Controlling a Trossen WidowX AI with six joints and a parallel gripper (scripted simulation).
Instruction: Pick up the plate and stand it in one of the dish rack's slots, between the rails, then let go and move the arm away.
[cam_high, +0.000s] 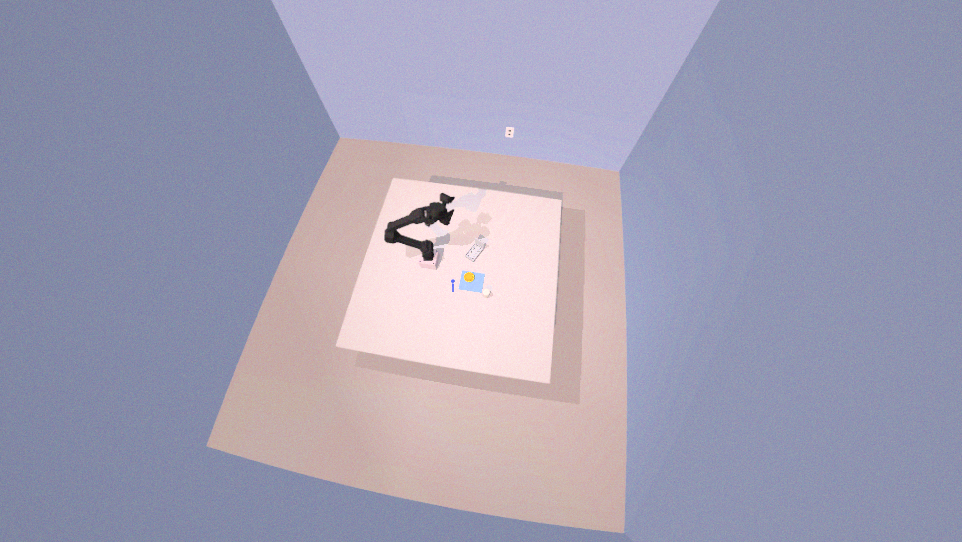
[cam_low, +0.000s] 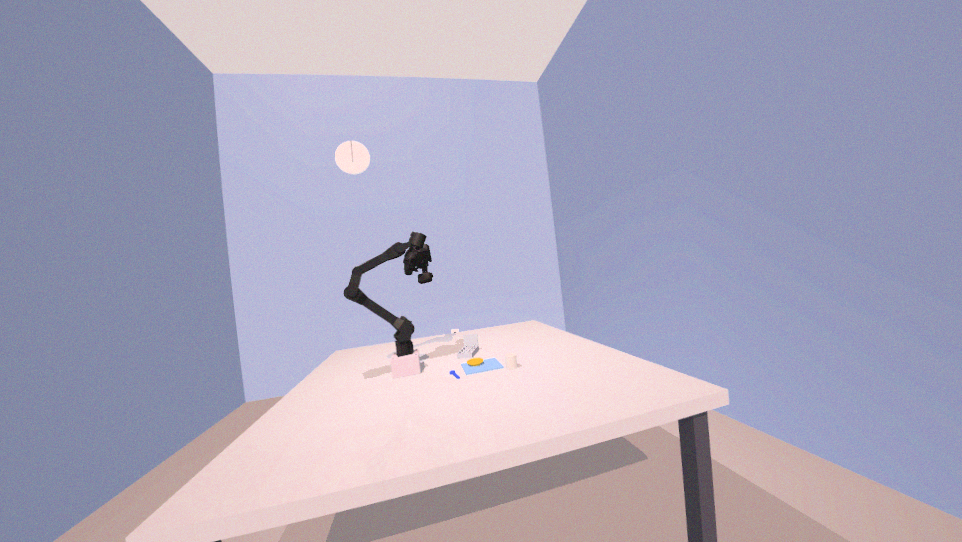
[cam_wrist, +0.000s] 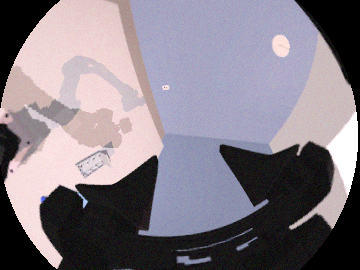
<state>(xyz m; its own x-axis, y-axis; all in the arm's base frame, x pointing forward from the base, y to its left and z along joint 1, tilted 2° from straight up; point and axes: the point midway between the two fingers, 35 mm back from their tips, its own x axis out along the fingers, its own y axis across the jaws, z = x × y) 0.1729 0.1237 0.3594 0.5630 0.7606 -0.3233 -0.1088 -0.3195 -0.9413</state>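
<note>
The yellow plate lies 410 mm below my gripper tip, 280 mm to the right of it and 80 mm ahead of it. From my gripper tip the other things lie so: light blue mat 420 mm below, 310 mm to the right, 90 mm ahead; grey wire dish rack 400 mm below, 110 mm ahead, 100 mm to the right; blue spoon 420 mm below, 330 mm to the right, 30 mm behind.
</note>
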